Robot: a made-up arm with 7 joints. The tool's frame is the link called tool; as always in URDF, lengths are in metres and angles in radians.
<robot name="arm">
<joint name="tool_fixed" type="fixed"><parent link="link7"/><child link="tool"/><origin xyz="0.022 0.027 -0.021" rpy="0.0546 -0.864 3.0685"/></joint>
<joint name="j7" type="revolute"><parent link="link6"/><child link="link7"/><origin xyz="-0.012 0.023 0.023" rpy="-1.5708 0 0"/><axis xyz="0 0 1"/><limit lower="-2.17" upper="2.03" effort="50" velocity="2.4"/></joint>
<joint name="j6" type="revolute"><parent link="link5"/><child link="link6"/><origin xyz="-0.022 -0.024 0.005" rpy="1.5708 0 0"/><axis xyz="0 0 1"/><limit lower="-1.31" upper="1.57" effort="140" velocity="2.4"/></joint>
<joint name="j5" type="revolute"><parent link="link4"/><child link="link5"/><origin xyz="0.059 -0.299 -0.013" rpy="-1.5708 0 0"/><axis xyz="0 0 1"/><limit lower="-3.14" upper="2.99" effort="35" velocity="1.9"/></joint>
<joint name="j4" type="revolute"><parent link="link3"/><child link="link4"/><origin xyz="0.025 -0.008 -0.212" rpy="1.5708 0 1.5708"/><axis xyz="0 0 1"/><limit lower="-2.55" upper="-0.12" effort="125" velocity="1.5"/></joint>
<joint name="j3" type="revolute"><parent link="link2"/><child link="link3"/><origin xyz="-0.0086 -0.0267 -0.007" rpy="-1.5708 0 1.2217"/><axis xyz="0 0 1"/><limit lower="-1.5" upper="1.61" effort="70" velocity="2.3"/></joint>
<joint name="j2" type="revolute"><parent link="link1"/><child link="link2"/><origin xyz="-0.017 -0.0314 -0.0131" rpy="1.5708 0 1.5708"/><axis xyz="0 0 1"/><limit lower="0.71" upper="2.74" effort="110" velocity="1.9"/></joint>
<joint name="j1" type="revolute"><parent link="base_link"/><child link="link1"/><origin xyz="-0.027 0.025 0.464" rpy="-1.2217 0 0"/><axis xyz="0 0 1"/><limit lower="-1.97" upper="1.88" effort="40" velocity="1.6"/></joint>
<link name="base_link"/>
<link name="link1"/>
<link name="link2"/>
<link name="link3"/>
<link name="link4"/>
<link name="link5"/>
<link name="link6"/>
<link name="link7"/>
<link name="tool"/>
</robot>
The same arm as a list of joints. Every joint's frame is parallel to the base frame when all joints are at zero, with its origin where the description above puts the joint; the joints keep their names.
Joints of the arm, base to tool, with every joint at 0 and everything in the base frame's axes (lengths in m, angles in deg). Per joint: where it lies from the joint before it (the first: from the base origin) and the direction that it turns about. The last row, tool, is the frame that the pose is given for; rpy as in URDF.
j1: axis 0 0.9397 0.342 xyz -0.0270 0.0250 0.4640
j2: axis +x xyz -0.0170 -0.0231 0.0250
j3: axis +z xyz -0.0070 -0.0280 -0.0011
j4: axis +y xyz 0.0080 0.0250 -0.2120
j5: axis +z xyz -0.0590 -0.0130 -0.2990
j6: axis +y xyz 0.0220 0.0240 0.0050
j7: axis +z xyz 0.0120 0.0230 0.0230
tool: xyz -0.0220 -0.0270 -0.0210 rpy 3.13 -49.50 -4.19
Joint limits (deg, base to tool): -112.87..107.72 40.68..156.99 -85.94..92.25 -146.10..-6.88 -179.91..171.31 -75.06..89.95 -124.33..116.31

